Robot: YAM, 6 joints.
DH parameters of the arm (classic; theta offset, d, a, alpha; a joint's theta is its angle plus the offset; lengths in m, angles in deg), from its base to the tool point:
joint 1: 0 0.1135 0.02 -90
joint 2: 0 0 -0.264 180
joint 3: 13.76 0 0.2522 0
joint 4: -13.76 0 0.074 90
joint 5: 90 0 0 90
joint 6: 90 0.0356 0 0
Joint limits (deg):
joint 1: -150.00..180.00
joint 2: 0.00..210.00
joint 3: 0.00..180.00
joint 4: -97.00..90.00
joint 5: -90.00..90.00
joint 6: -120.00..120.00
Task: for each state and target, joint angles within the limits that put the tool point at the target. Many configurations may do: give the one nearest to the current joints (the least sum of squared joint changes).
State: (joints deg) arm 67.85 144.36 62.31 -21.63 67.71 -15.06
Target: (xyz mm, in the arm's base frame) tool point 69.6 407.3 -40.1
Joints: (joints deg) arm 84.79 149.00 82.11 -13.84 65.12 -15.06
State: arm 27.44 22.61 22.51 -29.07 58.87 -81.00
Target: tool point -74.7 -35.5 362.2
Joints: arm 1.81 0.00 57.32 -50.64 68.52 -81.00
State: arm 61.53 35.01 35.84 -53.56 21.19 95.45
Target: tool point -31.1 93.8 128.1
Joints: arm 109.66 44.67 16.25 -49.70 3.66 95.45
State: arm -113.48 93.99 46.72 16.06 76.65 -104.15
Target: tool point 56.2 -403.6 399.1
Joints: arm -77.43 100.61 88.60 24.15 67.84 -104.15
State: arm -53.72 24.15 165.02 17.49 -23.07 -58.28
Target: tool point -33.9 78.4 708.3
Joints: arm -56.79 63.64 139.02 9.63 -24.18 -58.28
